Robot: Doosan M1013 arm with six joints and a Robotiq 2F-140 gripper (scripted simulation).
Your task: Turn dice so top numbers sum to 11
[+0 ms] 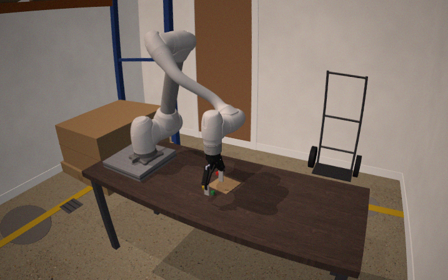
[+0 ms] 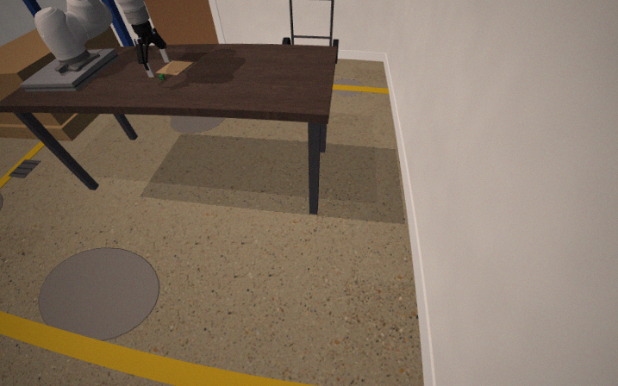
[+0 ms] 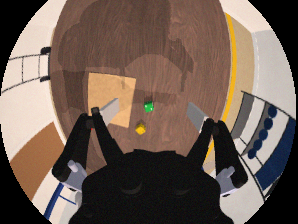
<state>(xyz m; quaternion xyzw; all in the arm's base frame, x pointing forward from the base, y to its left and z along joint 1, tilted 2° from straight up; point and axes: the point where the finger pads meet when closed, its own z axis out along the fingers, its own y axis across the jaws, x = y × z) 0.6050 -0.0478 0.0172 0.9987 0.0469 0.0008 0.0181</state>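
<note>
The green die is 50 mm below my hand, 20 mm behind it and 10 mm to the left of it. Round my hand: red die 190 mm to the left, 120 mm behind, 50 mm below; tan mat 120 mm to the left, 60 mm below, 20 mm behind; yellow die 90 mm behind, 50 mm below, 20 mm to the left.
</note>
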